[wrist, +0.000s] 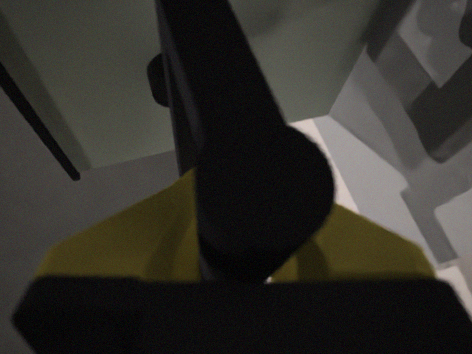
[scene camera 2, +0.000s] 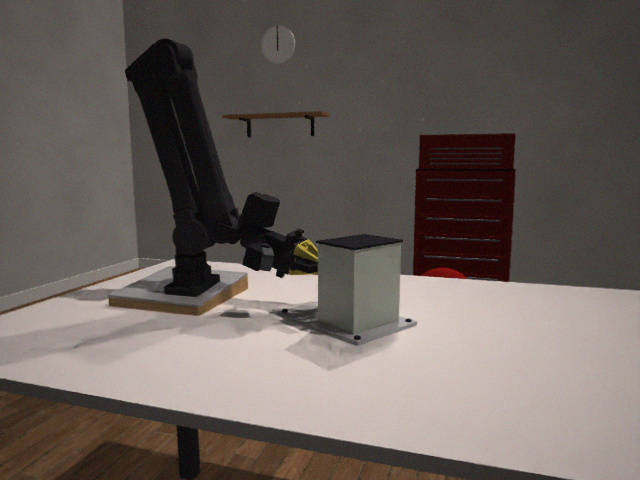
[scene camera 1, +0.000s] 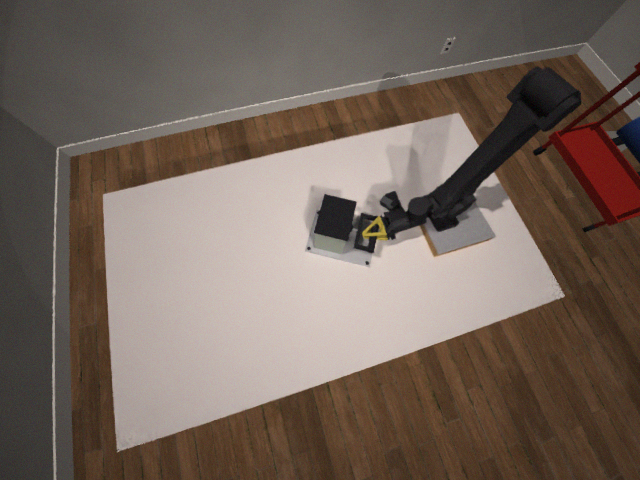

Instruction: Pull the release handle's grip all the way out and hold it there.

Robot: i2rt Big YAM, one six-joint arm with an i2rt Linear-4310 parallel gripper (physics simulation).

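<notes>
The release handle's grip (scene camera 1: 372,244) (wrist: 265,195) is the outer bar of a black rectangular frame. It stands at the right side of a pale green housing (scene camera 1: 329,243) (scene camera 2: 359,289) (wrist: 115,110) with a black top, with a small gap between frame and housing. My gripper (scene camera 1: 368,232) (scene camera 2: 313,262) (wrist: 235,176), with yellow fingers, is shut on the grip, one finger on each side of the bar in the wrist view. In scene camera 2 the housing hides most of the handle and the fingertips. The bar hides the finger contact in the wrist view.
The housing stands on a grey base plate (scene camera 1: 343,257) (scene camera 2: 385,330) with dark bolts, on a white table (scene camera 1: 206,310) (scene camera 2: 491,382). The arm's mounting board (scene camera 1: 462,232) (scene camera 2: 139,296) lies beyond the gripper. A red tool chest (scene camera 2: 465,206) stands behind the table.
</notes>
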